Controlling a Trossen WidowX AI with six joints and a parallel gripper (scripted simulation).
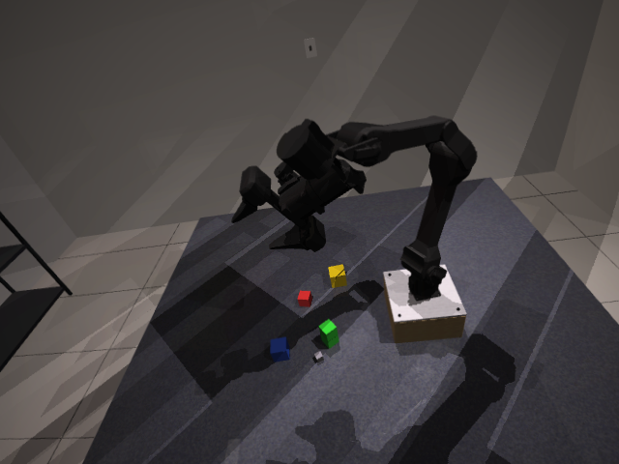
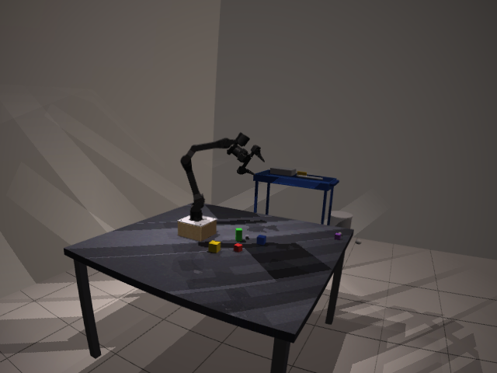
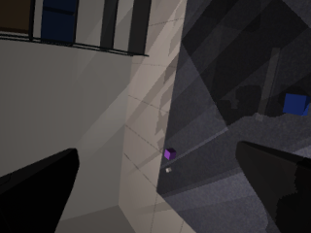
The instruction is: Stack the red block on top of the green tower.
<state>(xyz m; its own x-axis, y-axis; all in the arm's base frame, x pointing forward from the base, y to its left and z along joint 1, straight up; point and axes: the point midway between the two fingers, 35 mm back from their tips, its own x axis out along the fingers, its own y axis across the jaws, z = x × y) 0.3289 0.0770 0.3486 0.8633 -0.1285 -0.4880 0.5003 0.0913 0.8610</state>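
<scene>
Now: the red block 410 mm below my gripper tip, 190 mm to the right of it and 40 mm behind it. The rest, counted from my gripper tip: yellow block: 400 mm below, 250 mm to the right, 150 mm behind; small grey piece: 420 mm below, 60 mm behind, 10 mm to the left; blue block: 400 mm below, 40 mm ahead, 30 mm to the right.
</scene>
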